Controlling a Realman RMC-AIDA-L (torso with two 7-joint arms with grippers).
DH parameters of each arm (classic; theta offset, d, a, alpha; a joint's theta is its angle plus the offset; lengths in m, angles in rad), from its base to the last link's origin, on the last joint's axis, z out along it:
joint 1: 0 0.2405 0 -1.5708
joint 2: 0 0 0 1.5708
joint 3: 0 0.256 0 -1.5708
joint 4: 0 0 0 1.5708
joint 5: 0 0.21 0 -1.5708
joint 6: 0 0 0 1.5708
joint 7: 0 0.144 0 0
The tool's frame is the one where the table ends.
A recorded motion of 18 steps. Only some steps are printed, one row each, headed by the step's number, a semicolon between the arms.
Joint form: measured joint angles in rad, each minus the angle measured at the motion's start. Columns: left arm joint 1, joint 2, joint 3, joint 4, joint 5, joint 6, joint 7; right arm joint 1, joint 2, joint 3, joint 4, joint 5, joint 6, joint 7.
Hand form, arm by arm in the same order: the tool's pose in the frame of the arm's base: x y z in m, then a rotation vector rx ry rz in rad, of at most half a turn. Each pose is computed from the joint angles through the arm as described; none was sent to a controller.
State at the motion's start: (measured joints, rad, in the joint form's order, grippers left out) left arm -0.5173 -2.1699 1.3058 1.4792 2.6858 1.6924 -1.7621; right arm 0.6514 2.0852 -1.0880 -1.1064 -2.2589 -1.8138 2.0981
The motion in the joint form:
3: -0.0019 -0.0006 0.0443 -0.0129 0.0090 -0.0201 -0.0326; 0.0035 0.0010 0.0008 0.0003 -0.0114 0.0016 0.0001
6: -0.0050 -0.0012 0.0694 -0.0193 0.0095 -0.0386 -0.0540; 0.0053 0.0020 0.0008 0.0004 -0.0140 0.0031 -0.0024
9: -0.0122 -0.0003 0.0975 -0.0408 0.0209 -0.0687 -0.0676; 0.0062 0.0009 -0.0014 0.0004 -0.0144 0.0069 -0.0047
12: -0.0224 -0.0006 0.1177 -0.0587 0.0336 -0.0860 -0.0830; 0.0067 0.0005 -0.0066 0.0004 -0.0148 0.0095 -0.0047
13: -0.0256 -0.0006 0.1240 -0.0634 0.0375 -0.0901 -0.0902; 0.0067 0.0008 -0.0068 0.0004 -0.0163 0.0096 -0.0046
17: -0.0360 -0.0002 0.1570 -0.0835 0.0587 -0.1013 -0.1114; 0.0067 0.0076 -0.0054 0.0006 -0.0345 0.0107 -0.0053
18: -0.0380 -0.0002 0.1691 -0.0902 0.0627 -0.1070 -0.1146; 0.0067 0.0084 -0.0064 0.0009 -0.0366 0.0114 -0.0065
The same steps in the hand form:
3: -0.1857 0.3250 -0.0052 -2.9098 0.0385 0.7045; 0.1775 0.3292 0.0006 2.9467 -0.7852 0.0699
6: -0.1831 0.3258 -0.0100 -2.9047 0.0407 0.7087; 0.1771 0.3296 0.0003 2.9493 -0.7800 0.0721
9: -0.1829 0.3283 -0.0160 -2.8941 0.0522 0.7308; 0.1770 0.3303 0.0003 2.9543 -0.7747 0.0746
12: -0.1823 0.3302 -0.0205 -2.8869 0.0561 0.7535; 0.1767 0.3304 -0.0003 2.9555 -0.7704 0.0802
13: -0.1819 0.3306 -0.0218 -2.8844 0.0544 0.7606; 0.1769 0.3303 -0.0004 2.9555 -0.7708 0.0822
17: -0.1822 0.3308 -0.0276 -2.8792 0.0614 0.8079; 0.1782 0.3296 -0.0025 2.9548 -0.7755 0.1003
18: -0.1823 0.3307 -0.0300 -2.8793 0.0696 0.8200; 0.1784 0.3295 -0.0030 2.9549 -0.7738 0.1033

